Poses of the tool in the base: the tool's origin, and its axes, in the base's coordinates. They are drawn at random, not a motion.
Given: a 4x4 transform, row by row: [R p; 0 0 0 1], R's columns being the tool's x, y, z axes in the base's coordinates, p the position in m. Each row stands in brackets.
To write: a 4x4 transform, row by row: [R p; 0 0 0 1], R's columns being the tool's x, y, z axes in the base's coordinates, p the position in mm. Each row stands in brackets. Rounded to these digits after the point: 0 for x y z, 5 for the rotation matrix.
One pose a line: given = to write
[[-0.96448 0.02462 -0.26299 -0.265], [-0.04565 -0.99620 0.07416 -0.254], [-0.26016 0.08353 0.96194 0.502], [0 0 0 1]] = [[-0.96448 0.02462 -0.26299 -265], [-0.04565 -0.99620 0.07416 -254], [-0.26016 0.08353 0.96194 502], [0 0 0 1]]
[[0.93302 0.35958 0.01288 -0.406], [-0.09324 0.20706 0.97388 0.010], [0.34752 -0.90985 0.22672 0.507], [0 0 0 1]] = [[0.93302 0.35958 0.01288 -406], [-0.09324 0.20706 0.97388 10], [0.34752 -0.90985 0.22672 507], [0 0 0 1]]
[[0.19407 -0.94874 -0.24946 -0.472], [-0.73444 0.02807 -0.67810 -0.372], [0.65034 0.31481 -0.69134 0.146], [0 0 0 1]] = [[0.19407 -0.94874 -0.24946 -472], [-0.73444 0.02807 -0.67810 -372], [0.65034 0.31481 -0.69134 146], [0 0 0 1]]
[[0.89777 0.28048 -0.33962 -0.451], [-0.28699 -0.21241 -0.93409 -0.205], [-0.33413 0.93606 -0.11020 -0.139], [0 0 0 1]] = [[0.89777 0.28048 -0.33962 -451], [-0.28699 -0.21241 -0.93409 -205], [-0.33413 0.93606 -0.11020 -139], [0 0 0 1]]
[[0.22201 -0.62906 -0.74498 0.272], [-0.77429 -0.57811 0.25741 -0.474], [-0.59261 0.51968 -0.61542 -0.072], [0 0 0 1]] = [[0.22201 -0.62906 -0.74498 272], [-0.77429 -0.57811 0.25741 -474], [-0.59261 0.51968 -0.61542 -72], [0 0 0 1]]
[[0.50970 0.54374 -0.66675 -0.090], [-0.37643 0.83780 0.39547 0.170], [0.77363 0.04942 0.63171 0.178], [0 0 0 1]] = [[0.50970 0.54374 -0.66675 -90], [-0.37643 0.83780 0.39547 170], [0.77363 0.04942 0.63171 178], [0 0 0 1]]
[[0.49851 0.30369 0.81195 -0.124], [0.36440 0.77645 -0.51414 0.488], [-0.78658 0.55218 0.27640 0.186], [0 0 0 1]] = [[0.49851 0.30369 0.81195 -124], [0.36440 0.77645 -0.51414 488], [-0.78658 0.55218 0.27640 186], [0 0 0 1]]
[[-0.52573 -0.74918 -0.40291 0.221], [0.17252 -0.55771 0.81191 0.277], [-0.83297 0.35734 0.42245 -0.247], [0 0 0 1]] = [[-0.52573 -0.74918 -0.40291 221], [0.17252 -0.55771 0.81191 277], [-0.83297 0.35734 0.42245 -247], [0 0 0 1]]
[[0.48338 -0.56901 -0.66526 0.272], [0.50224 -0.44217 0.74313 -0.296], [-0.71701 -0.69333 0.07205 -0.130], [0 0 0 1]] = [[0.48338 -0.56901 -0.66526 272], [0.50224 -0.44217 0.74313 -296], [-0.71701 -0.69333 0.07205 -130], [0 0 0 1]]
